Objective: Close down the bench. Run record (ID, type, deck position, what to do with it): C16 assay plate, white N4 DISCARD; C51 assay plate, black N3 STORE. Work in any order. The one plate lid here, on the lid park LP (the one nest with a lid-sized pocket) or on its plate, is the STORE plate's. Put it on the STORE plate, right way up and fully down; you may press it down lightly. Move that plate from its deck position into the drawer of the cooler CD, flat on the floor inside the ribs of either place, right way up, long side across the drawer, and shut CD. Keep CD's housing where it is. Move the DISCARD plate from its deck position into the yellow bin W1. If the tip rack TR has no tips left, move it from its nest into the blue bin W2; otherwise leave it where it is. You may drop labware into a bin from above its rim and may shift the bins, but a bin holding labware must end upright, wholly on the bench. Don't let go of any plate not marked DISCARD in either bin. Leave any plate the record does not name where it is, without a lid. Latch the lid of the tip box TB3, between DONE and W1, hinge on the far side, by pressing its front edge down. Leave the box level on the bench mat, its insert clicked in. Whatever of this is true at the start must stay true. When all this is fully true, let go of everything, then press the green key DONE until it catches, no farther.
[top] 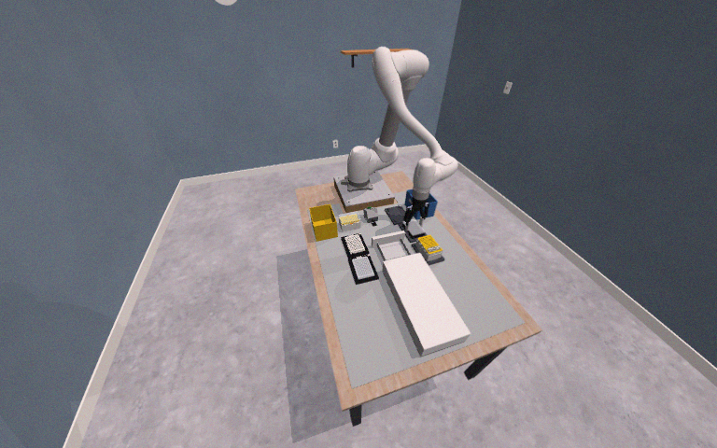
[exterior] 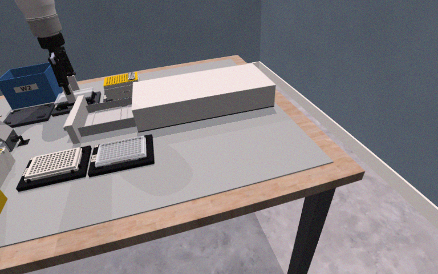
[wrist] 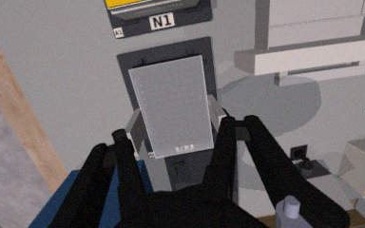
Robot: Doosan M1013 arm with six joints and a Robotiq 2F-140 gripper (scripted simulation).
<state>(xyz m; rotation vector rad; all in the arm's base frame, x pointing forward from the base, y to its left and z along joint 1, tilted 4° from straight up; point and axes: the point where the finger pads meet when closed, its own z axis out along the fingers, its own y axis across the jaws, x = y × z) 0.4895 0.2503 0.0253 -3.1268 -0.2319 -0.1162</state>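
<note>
Right now the grey plate lid is 20 mm below my hand. The rest, counted from my hand: blue bin W2: 200 mm behind, 110 mm to the left, 20 mm below; then black plate: 40 mm below; then yellow tip rack TR: 170 mm ahead, 10 mm to the left.
</note>
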